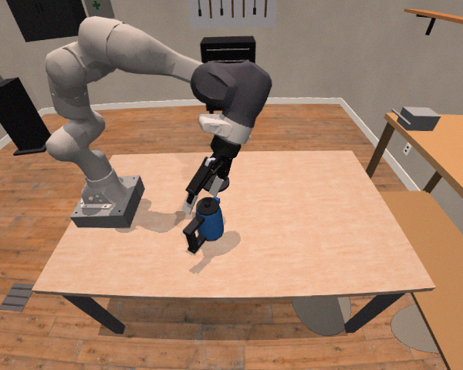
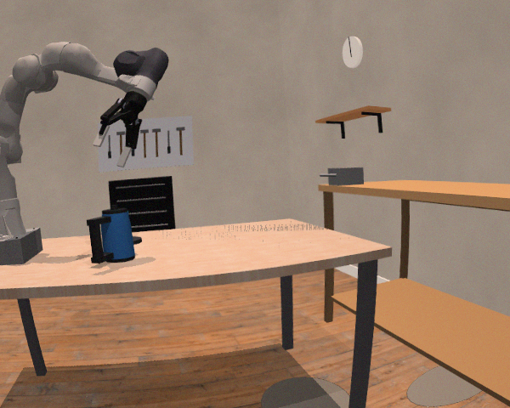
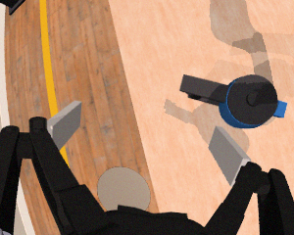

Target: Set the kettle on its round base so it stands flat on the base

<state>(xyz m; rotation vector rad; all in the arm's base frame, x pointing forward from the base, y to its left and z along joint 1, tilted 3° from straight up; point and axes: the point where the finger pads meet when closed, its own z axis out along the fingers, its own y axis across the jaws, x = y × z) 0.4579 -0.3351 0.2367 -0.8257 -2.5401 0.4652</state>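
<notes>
Right now my hand is 25 cm above the blue kettle, 11 cm to the right of it and 1 cm past it. From my hand the other things lie so: round base 45 cm to the left, 33 cm below, 5 cm ahead.
</notes>
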